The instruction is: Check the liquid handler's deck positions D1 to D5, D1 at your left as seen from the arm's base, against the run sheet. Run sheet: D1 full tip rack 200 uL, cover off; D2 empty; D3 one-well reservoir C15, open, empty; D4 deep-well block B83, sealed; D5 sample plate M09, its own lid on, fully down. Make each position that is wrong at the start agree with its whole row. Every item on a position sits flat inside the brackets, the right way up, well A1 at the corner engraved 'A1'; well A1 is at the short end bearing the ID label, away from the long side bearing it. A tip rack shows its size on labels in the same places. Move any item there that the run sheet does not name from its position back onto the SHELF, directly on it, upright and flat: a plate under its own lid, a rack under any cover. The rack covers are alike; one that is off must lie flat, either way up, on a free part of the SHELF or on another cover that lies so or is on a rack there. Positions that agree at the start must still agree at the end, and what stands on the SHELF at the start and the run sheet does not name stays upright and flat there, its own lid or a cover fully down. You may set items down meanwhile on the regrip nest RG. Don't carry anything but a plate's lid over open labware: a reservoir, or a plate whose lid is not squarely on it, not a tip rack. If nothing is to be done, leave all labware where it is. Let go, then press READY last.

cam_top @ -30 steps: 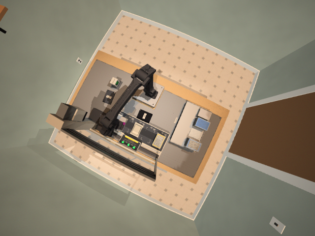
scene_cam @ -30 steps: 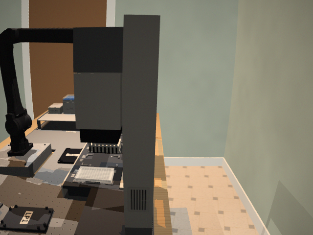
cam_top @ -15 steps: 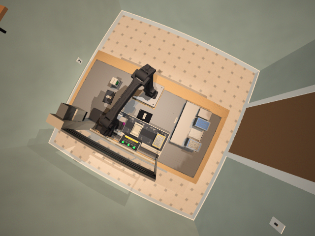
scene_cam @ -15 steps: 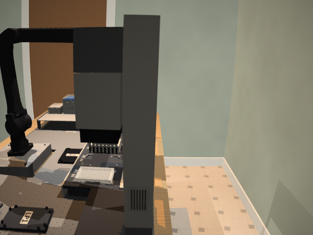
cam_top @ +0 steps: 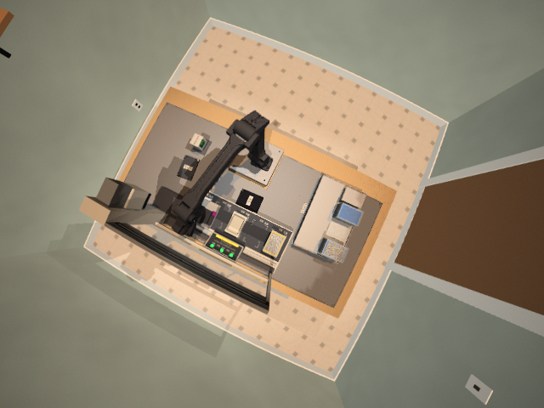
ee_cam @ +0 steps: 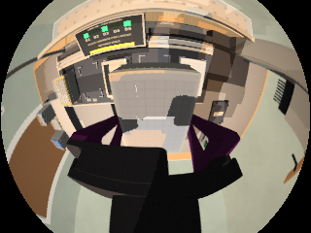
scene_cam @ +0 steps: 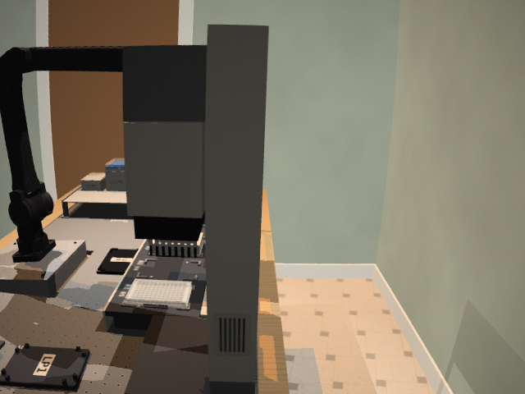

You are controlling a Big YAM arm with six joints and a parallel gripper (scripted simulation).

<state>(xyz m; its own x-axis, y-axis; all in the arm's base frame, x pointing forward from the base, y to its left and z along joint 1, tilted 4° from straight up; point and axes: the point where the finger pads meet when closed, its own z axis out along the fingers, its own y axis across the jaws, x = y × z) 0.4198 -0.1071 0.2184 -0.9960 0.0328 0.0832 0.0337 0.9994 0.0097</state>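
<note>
Right now my hand is 10 mm above the pale block. The rest, counted from my hand: pipetting head: 350 mm to the right, 100 mm above, 70 mm ahead; cream reservoir: 220 mm below, 120 mm to the left, 10 mm ahead; regrip nest: 280 mm below, 150 mm behind, 130 mm to the left.
</note>
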